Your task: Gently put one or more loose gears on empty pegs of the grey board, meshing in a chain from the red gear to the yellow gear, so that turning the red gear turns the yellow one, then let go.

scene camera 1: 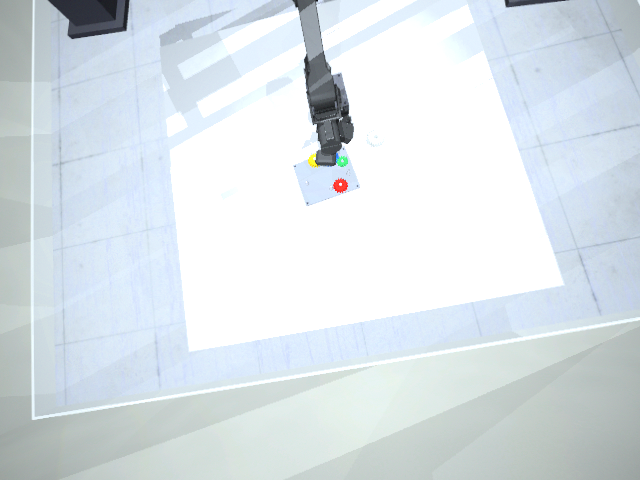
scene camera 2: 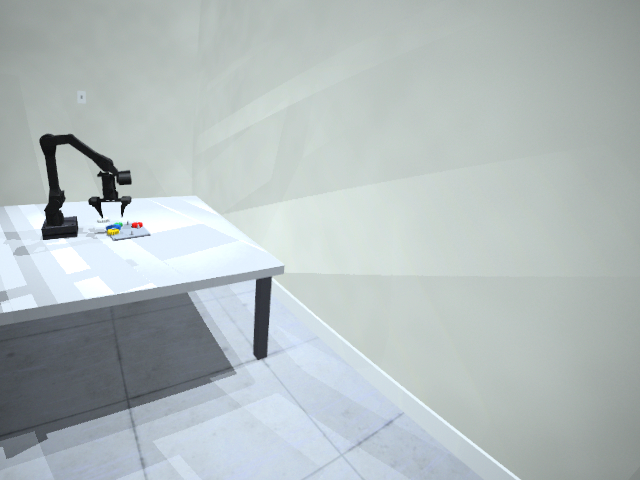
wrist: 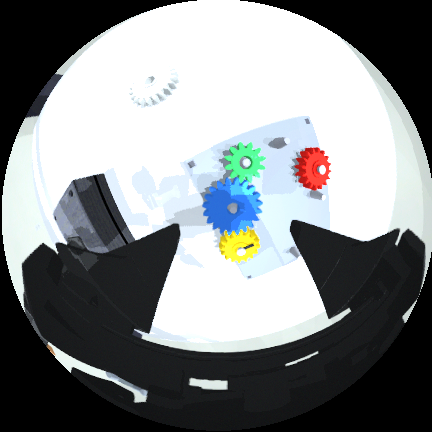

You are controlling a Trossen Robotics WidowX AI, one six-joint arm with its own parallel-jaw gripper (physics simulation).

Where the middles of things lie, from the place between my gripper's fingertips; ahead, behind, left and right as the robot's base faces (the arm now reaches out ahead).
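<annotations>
Positions counted from my hand: the blue gear [wrist: 246, 198] is 50 mm below; the green gear [wrist: 251, 169] is 50 mm to the left, 20 mm ahead and 50 mm below; the yellow gear [wrist: 228, 244] is 60 mm to the right, 10 mm ahead and 50 mm below; the grey board [scene camera 1: 320, 179] is 70 mm ahead, 20 mm to the right and 60 mm below.
</annotations>
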